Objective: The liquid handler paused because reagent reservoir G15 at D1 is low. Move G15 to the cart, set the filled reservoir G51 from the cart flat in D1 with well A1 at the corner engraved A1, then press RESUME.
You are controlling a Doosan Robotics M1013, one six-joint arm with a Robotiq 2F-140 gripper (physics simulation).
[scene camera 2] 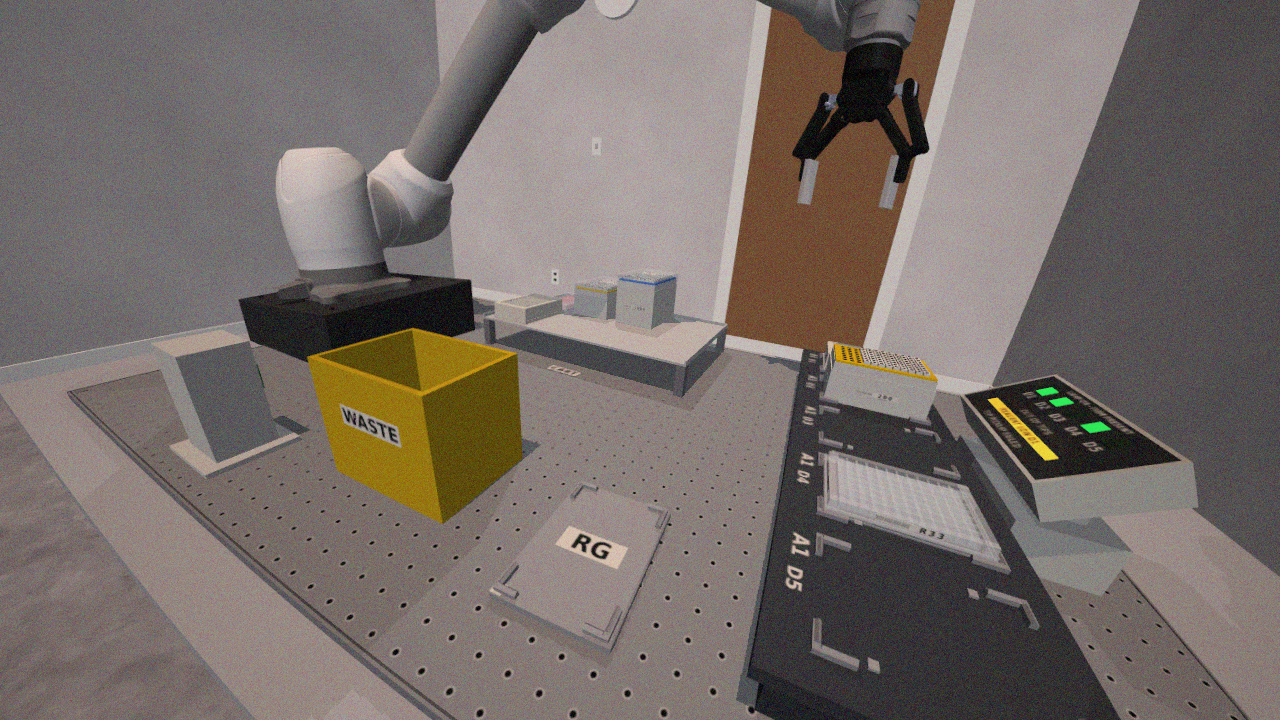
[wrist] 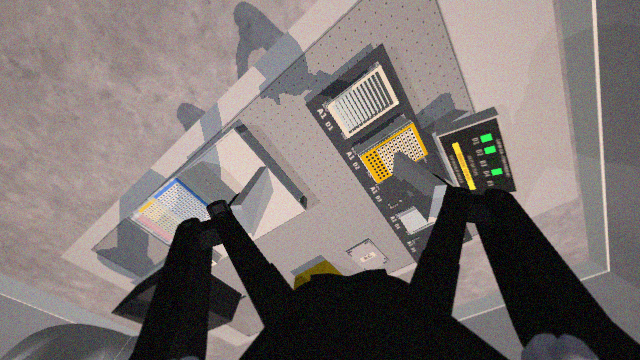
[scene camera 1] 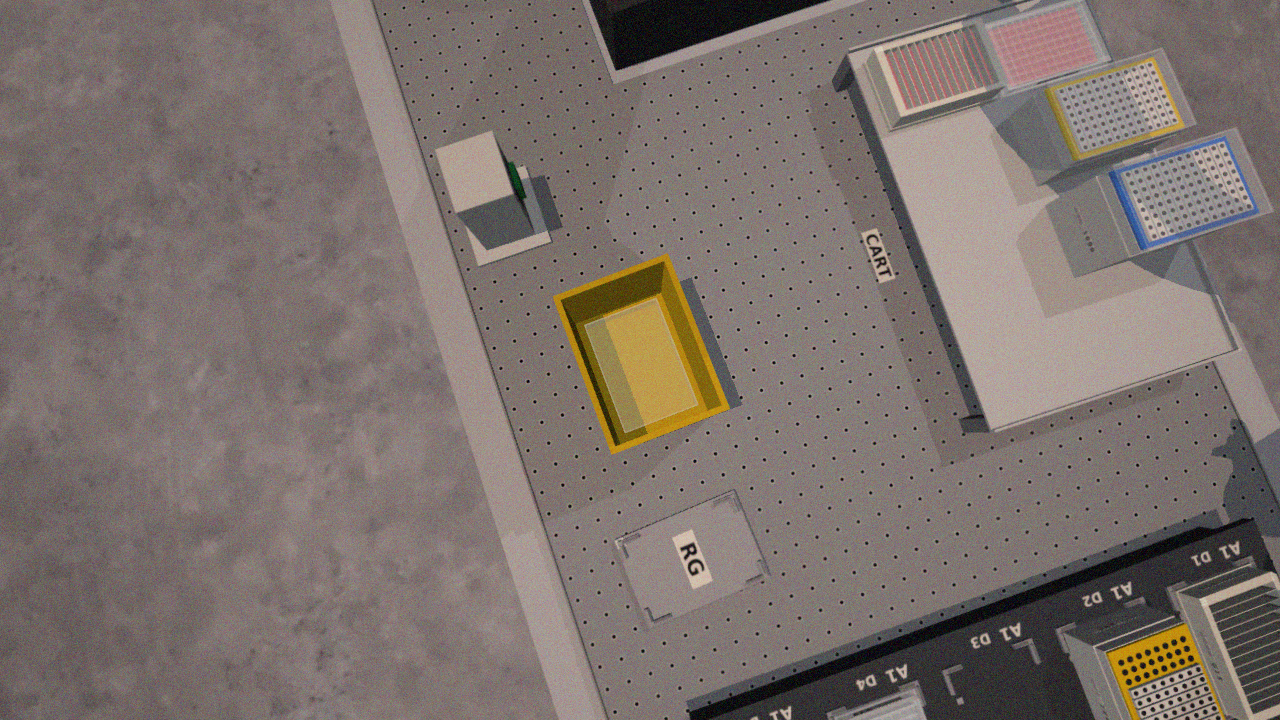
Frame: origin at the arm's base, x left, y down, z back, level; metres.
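Seen in the pictures: gripper, fingertip midpoint: [scene camera 2: 841, 206] [wrist: 331, 172]; arm's base at its link origin: [scene camera 2: 350, 290].
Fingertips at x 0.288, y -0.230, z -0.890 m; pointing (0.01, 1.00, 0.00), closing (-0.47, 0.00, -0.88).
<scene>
Pixels of each thing's top centre, then the offset from my fingertips to it. "*": a spot on its surface instead. Level surfaces: height alone.
- Reservoir G15 at its top centre: [scene camera 1: 1263, 647] [wrist: 362, 104] dz -0.094, dx -0.001, dy +0.232 m
- dark deck at its surface level: dy +0.264 m
- reservoir with red liquid, top centre: [scene camera 1: 941, 66] [scene camera 2: 530, 300] dz +0.562, dx -0.095, dy +0.232 m
- cart at its top centre: [scene camera 1: 1041, 195] [scene camera 2: 610, 318] [wrist: 215, 214] dz +0.400, dx -0.026, dy +0.258 m
- green button at a spot on its surface: [scene camera 1: 516, 180] * dz +0.569, dx -0.567, dy +0.228 m
- yellow-topped tip box at its top centre: [scene camera 1: 1177, 706] [scene camera 2: 882, 357] [wrist: 394, 156] dz -0.098, dx -0.125, dy +0.199 m
- pink plate at its top centre: [scene camera 1: 1046, 42] [scene camera 2: 567, 298] [wrist: 158, 226] dz +0.563, dx +0.040, dy +0.249 m
- waste bin at its top centre: [scene camera 1: 640, 351] [scene camera 2: 416, 355] dz +0.354, dx -0.498, dy +0.189 m
- tilted screen at a spot on its surface: [scene camera 2: 1083, 429] * dz -0.256, dx -0.274, dy +0.188 m
Reservoir G15 [scene camera 1: 1244, 637] [wrist: 363, 101], pale with slats, sits at D1 on the dark deck [scene camera 1: 993, 689] [scene camera 2: 787, 644]; its label is unreadable. A reservoir with red liquid [scene camera 1: 939, 76] [scene camera 2: 528, 308], matching G51, stands on the cart [scene camera 1: 1056, 358] [scene camera 2: 617, 335] [wrist: 290, 215] at a corner; its label and well A1 corner cannot be read, and the gripper mostly hides it in the wrist view. My gripper [scene camera 2: 846, 205] [wrist: 331, 172] is open and empty, high above the table, apart from both reservoirs. A green button [scene camera 1: 516, 180] shows on the white post's side; its lettering is unreadable.
A yellow-topped tip box [scene camera 1: 1163, 667] [scene camera 2: 881, 380] [wrist: 395, 150] stands at D2 beside G15. Tip boxes with blue [scene camera 1: 1186, 192] and yellow [scene camera 1: 1114, 107] rims and a pink plate [scene camera 1: 1045, 44] share the cart. The waste bin [scene camera 2: 474, 438] and tilted screen [scene camera 2: 1083, 429] rise nearby.
</scene>
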